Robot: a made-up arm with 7 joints.
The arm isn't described. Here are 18 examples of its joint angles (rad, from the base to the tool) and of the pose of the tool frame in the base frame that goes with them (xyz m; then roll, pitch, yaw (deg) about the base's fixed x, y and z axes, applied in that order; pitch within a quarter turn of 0, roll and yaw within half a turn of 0).
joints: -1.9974 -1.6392 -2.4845 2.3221 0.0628 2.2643 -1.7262
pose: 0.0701 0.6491 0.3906 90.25 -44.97 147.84
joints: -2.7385 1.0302 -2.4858 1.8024 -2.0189 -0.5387 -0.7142
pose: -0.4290 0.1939 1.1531 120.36 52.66 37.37
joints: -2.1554 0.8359 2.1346 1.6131 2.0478 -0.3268 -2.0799
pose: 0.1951 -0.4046 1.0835 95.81 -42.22 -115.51
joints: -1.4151 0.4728 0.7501 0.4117 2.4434 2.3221 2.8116
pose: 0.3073 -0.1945 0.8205 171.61 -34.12 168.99
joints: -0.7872 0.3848 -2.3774 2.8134 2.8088 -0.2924 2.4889
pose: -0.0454 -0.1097 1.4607 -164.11 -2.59 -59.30
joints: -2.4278 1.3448 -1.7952 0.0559 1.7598 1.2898 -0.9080
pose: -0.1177 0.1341 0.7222 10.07 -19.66 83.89
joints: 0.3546 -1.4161 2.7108 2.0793 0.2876 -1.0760 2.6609
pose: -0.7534 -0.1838 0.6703 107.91 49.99 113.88
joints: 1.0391 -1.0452 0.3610 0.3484 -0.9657 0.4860 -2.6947
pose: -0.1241 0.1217 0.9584 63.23 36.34 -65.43
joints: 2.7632 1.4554 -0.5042 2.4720 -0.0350 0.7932 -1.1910
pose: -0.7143 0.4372 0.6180 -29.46 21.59 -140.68
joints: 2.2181 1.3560 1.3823 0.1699 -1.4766 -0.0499 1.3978
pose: -0.1934 -0.0836 0.8087 74.30 7.28 -155.28
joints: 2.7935 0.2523 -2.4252 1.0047 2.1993 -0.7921 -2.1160
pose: 0.2676 0.0081 1.0420 -38.39 -49.51 8.57
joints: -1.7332 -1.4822 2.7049 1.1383 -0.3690 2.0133 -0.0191
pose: 0.2305 0.3096 0.4094 -161.91 35.57 -65.23
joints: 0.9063 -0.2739 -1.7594 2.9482 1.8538 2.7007 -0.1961
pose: -0.0494 -0.1166 1.3776 0.35 -45.03 62.41
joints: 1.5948 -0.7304 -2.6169 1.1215 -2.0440 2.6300 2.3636
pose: 0.1013 -0.5646 0.7753 170.13 -46.25 17.20
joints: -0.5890 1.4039 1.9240 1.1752 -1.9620 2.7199 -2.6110
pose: 0.5371 0.0616 0.8035 53.01 -7.97 -164.58
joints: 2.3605 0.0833 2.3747 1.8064 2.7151 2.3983 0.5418
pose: 0.0484 -0.2546 1.3814 112.75 -30.39 -29.72
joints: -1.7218 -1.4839 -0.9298 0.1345 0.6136 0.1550 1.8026
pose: -0.2440 0.1310 0.8141 -90.63 74.86 -2.22
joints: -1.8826 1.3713 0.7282 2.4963 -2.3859 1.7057 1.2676
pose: -0.1887 -0.7559 0.7163 -106.75 -59.86 -78.66
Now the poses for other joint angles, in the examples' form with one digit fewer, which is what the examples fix.
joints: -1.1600 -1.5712 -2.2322 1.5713 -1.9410 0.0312 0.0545
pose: -0.580 0.303 0.495 -21.9 -48.5 -134.3
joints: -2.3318 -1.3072 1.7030 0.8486 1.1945 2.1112 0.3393
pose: 0.421 0.030 0.618 -41.7 33.4 -119.8
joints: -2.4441 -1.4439 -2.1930 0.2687 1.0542 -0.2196 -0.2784
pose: 0.033 0.258 0.438 10.8 59.9 45.2
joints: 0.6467 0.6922 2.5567 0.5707 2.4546 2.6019 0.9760
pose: -0.132 0.060 1.146 135.8 -3.0 -89.4
